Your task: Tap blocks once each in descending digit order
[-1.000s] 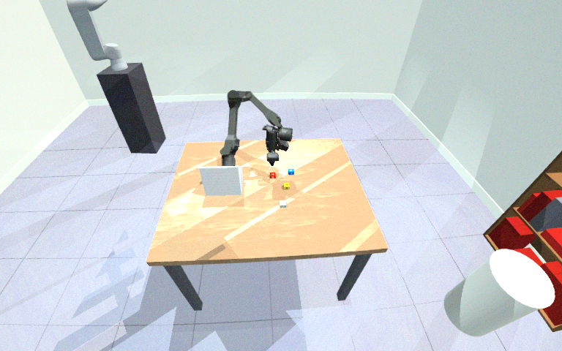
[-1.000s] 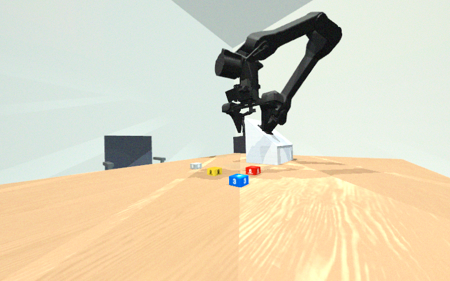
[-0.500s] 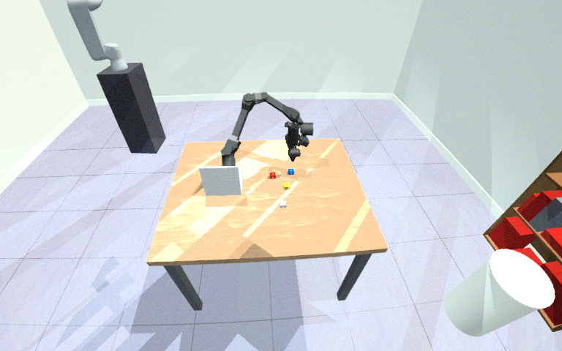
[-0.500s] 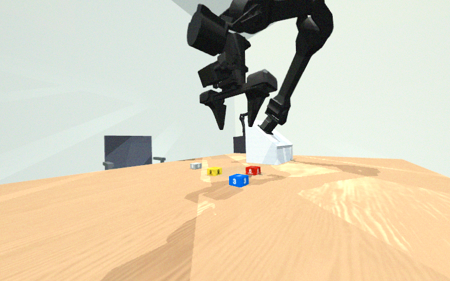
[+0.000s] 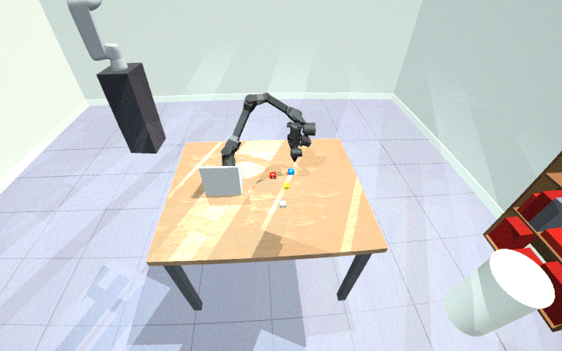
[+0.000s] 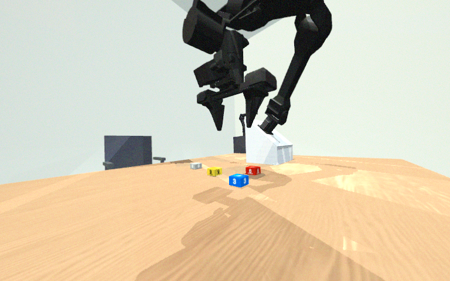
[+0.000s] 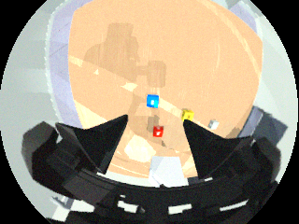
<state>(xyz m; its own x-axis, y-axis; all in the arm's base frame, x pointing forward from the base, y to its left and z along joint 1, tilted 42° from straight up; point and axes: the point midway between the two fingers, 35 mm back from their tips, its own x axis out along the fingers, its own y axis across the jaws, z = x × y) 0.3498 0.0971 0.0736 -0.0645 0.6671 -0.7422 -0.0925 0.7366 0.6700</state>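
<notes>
My gripper tip is now 12 cm to the left of the yellow block, 12 cm above it and 4 cm past it. From my gripper tip the other things lie so: red block (12 cm below, 12 cm behind, 3 cm to the right); blue block (12 cm below, 1 cm to the left, 1 cm behind).
</notes>
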